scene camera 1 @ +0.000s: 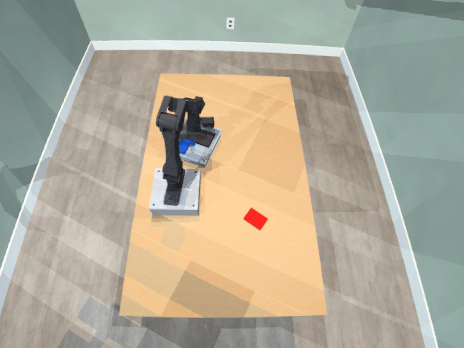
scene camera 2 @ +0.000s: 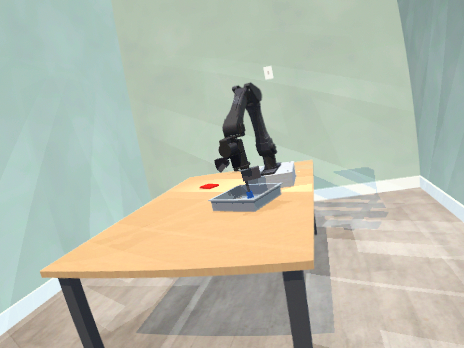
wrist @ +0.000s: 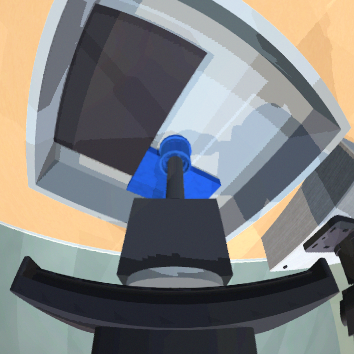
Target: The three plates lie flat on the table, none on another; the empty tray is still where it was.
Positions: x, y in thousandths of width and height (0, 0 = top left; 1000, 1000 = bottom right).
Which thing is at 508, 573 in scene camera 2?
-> A grey tray.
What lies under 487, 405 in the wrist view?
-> The suction cup.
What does the blue plate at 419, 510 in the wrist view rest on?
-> A grey tray.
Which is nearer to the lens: the dark plate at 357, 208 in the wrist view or the grey tray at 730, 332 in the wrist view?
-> The dark plate.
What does the dark plate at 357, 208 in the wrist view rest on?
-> A grey tray.
